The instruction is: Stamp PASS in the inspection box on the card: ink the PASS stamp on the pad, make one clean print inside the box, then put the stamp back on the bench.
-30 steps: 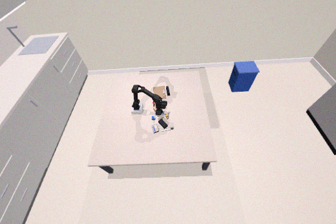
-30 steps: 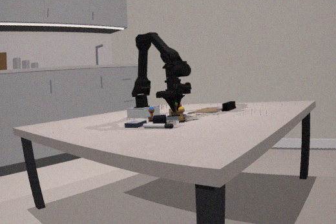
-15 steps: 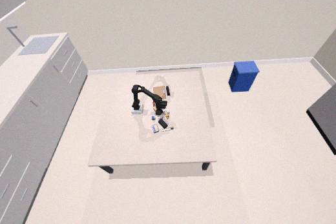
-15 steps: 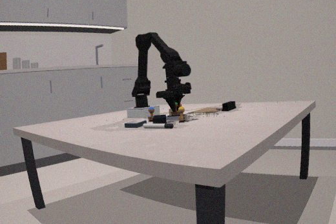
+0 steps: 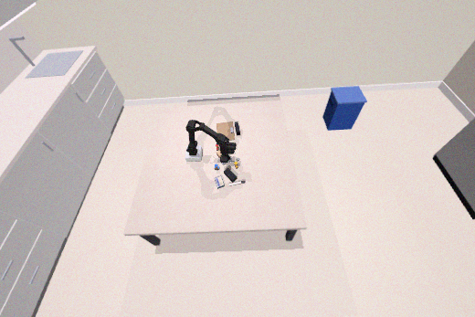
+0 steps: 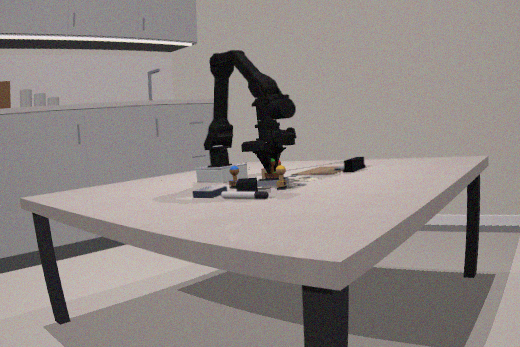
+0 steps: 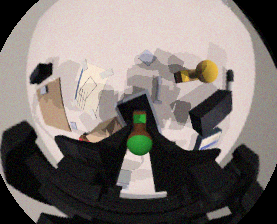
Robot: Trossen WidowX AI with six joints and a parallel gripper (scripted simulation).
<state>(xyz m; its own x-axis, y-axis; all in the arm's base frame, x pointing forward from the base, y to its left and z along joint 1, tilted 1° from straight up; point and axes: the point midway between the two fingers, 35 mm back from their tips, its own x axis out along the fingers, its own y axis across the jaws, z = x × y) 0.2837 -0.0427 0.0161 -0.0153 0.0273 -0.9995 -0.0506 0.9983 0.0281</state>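
My gripper tip is now right at the green-knobbed stamp. From my gripper tip the other things lie so: ink pad 3 cm below; then blue-knobbed stamp 9 cm to the right, 7 cm behind, 2 cm below; then yellow-knobbed stamp 9 cm ahead, 7 cm to the right, 2 cm below.
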